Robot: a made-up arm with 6 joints.
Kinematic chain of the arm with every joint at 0, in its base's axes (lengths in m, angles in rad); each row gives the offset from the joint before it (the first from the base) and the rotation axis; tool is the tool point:
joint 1: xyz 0 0 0.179 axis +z
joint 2: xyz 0 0 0 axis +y
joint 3: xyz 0 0 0.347 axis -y
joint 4: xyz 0 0 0 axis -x
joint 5: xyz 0.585 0 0 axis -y
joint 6: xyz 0 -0.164 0 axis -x
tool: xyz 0 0 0
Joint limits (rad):
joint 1: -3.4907..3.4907
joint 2: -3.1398..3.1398
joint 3: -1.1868..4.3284
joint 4: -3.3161..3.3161
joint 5: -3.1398..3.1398
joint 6: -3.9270..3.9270
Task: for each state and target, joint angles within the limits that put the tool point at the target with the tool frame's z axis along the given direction. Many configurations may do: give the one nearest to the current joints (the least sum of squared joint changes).
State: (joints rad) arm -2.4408 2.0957 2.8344 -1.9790 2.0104 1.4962
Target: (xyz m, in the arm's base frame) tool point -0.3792 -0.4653 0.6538 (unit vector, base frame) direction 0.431 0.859 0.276
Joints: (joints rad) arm -2.3156 1.7831 3.1777 -1.7960 1.9587 1.6897
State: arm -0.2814 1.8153 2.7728 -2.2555 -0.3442 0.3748
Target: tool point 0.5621 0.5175 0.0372 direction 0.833 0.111 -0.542
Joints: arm 0.5492 2.5932 2.9785 -2.6959 -0.5337 -0.0340
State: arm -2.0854 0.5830 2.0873 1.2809 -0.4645 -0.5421
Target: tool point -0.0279 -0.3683 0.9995 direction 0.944 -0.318 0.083
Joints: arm -1.7697 0.8725 2.0131 1.8515 -0.1306 -0.1992
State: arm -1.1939 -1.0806 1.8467 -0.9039 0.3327 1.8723
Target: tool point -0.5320 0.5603 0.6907 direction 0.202 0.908 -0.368
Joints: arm -0.9009 -1.2975 1.3280 -1.1354 0.6902 2.1125
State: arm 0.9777 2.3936 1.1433 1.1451 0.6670 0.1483
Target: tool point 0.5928 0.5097 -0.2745 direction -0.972 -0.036 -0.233
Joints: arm 0.7277 2.5338 1.9800 1.4872 0.7367 0.6971
